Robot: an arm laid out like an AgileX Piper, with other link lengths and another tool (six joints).
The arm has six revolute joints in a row. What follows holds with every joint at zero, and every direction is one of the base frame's. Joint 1 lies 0.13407 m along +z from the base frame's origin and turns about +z. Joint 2 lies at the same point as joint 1 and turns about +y. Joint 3 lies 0.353 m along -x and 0.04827 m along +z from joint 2 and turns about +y. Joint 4 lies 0.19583 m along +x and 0.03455 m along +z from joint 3 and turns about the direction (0.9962, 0, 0.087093). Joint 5 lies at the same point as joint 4 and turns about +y. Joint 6 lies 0.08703 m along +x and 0.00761 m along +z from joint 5 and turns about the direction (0.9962, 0, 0.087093). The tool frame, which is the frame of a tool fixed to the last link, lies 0.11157 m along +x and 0.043 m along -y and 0.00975 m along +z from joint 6; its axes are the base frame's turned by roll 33.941, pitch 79.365 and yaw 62.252 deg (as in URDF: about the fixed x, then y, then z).
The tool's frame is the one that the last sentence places.
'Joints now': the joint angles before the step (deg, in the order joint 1, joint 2, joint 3, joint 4, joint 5, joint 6). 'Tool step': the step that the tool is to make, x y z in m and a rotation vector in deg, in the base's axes. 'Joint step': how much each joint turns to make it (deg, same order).
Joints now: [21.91 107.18 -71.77 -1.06 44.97 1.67]
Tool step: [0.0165 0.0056 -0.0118 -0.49 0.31 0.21]
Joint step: [0.00 3.54 -2.98 -0.39 -0.09 -0.01]
